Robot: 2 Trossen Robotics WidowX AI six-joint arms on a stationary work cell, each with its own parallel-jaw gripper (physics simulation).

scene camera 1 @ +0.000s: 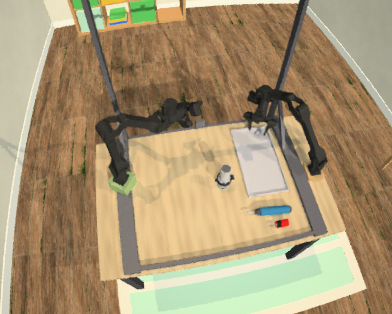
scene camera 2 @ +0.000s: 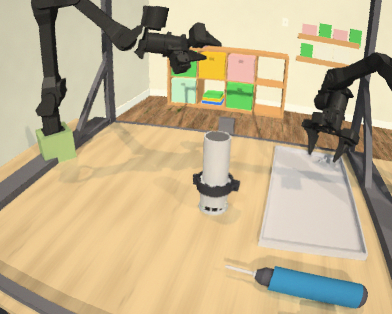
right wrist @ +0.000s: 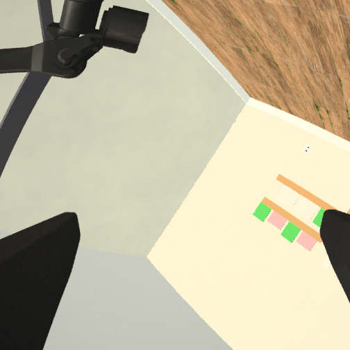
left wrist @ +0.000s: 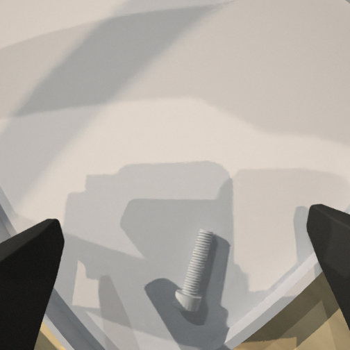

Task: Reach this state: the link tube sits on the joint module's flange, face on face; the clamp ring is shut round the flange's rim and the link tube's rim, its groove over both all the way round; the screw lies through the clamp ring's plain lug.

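Frame: origin at the left arm's base, x ahead, y left, z up, level; millimetres.
Where they show: left gripper, fingertip midpoint: (scene camera 1: 256, 133) (scene camera 2: 321, 158); right gripper, fingertip midpoint: (scene camera 1: 195, 102) (scene camera 2: 213, 51); left arm's base at its link origin: (scene camera 1: 314, 169); right arm's base at its link origin: (scene camera 1: 120, 178) (scene camera 2: 52, 130).
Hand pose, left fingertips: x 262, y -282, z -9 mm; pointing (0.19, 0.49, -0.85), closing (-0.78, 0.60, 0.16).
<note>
Things, the pixels of their top centre, and the offset from my left fingertips. "pt": a spot on its surface instead.
- pale grey link tube at its top centre: (scene camera 2: 217, 136) (scene camera 1: 226, 168) 245 mm ahead, 287 mm left, 142 mm up
- joint module at its top centre: (scene camera 2: 215, 180) 245 mm ahead, 287 mm left, 45 mm up
- black clamp ring at a spot on its surface: (scene camera 2: 215, 188) pt 234 mm ahead, 321 mm left, 51 mm up
- grey tray at its top centre: (scene camera 2: 313, 187) (scene camera 1: 258, 158) 29 mm ahead, 166 mm left, 3 mm down
- blue screwdriver at a spot on its surface: (scene camera 2: 317, 287) (scene camera 1: 275, 211) pt 21 mm ahead, 484 mm left, 18 mm up
- small red-handled tool at its top centre: (scene camera 1: 279, 223) 15 mm ahead, 544 mm left, 16 mm up
The pale grey link tube (scene camera 1: 226, 171) (scene camera 2: 216, 157) stands upright over the joint module (scene camera 2: 213, 202) near the table's middle. The black clamp ring (scene camera 1: 224, 180) (scene camera 2: 215, 188) is round the joint between them; whether its groove covers both rims cannot be told. The silver screw (left wrist: 197, 270) lies on its side in the tray, head toward the bottom of the left wrist view. My left gripper (scene camera 2: 326, 152) (left wrist: 186, 226) is open above the tray's far end, with the screw below, between its spread fingers. My right gripper (scene camera 2: 212, 50) (right wrist: 205, 225) is open and empty, raised beyond the table's far edge.
The grey tray (scene camera 1: 268, 193) (scene camera 2: 312, 250) lies to the right of the tube. A blue screwdriver (scene camera 1: 274, 210) (scene camera 2: 317, 287) lies in front of it, with a small red-handled tool (scene camera 1: 282, 223) beside. A green block (scene camera 1: 122, 183) (scene camera 2: 56, 143) is at the right arm's base. Dark frame posts rise at both sides.
</note>
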